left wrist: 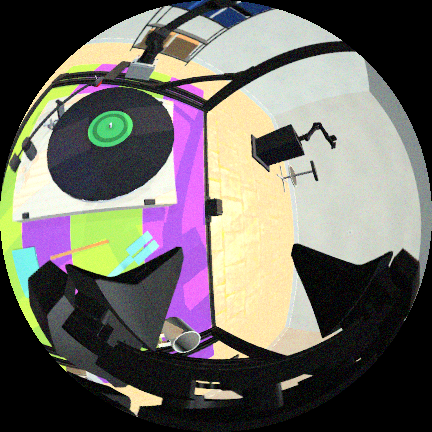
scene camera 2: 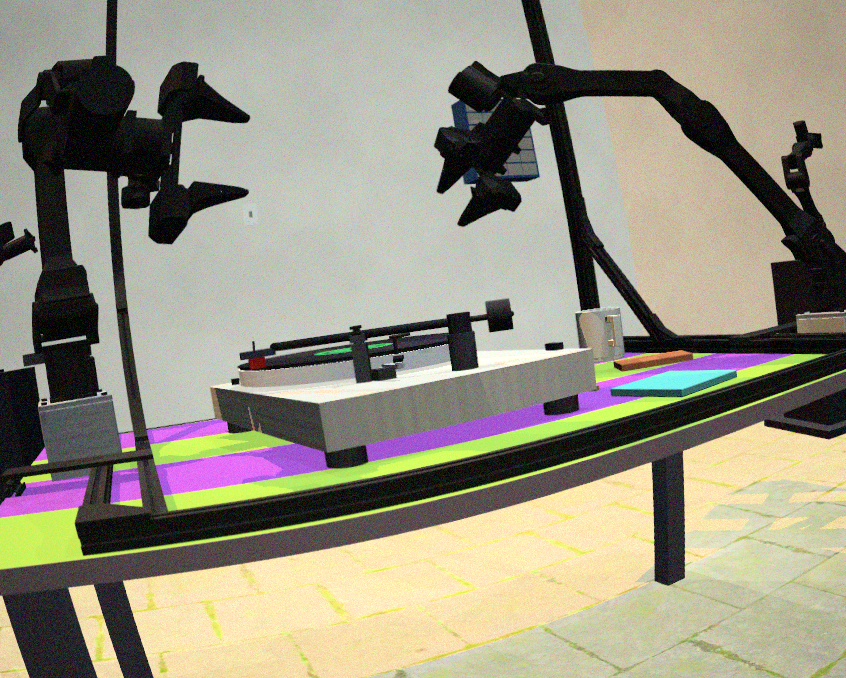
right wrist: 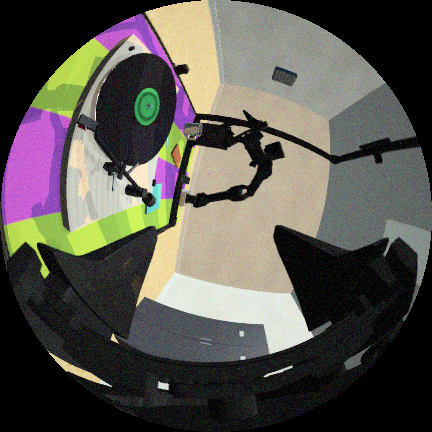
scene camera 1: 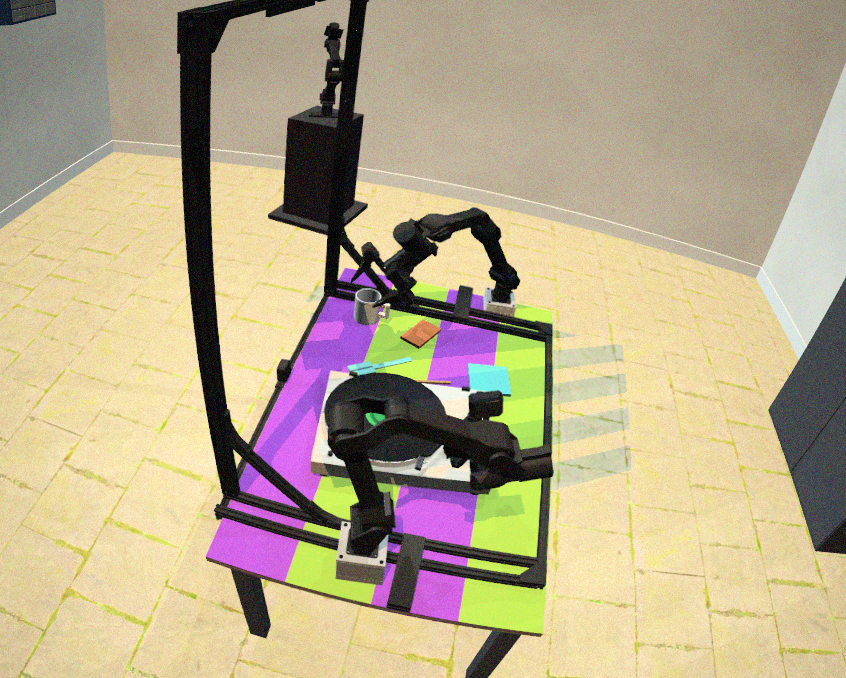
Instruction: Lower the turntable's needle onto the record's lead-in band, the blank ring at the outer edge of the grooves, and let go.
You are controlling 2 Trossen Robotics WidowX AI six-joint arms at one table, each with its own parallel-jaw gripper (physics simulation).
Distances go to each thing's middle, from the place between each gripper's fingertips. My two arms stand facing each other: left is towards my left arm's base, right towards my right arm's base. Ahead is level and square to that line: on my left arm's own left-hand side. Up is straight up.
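My right hand is 11 cm to the right of the tonearm (scene camera 2: 499, 315), 5 cm past it and 20 cm above it. Counting from my right hand, the black record (scene camera 1: 381, 385) is 10 cm to the left, 23 cm behind and 22 cm below, while the turntable (scene camera 2: 338, 407) is 12 cm to the left, 18 cm behind and 25 cm below. The white mug (left wrist: 178, 334) is 46 cm behind my right hand, 54 cm to the left of it and 26 cm below it.
From my left hand, the record is 170 mm ahead, 190 mm to the right and 180 mm below, and the tonearm is 180 mm to the right, 340 mm ahead and 160 mm below. The turntable is 220 mm ahead of my left hand, 170 mm to the right of it and 210 mm below it. The mug is 70 mm behind my left hand, 250 mm to the left of it and 220 mm below it.
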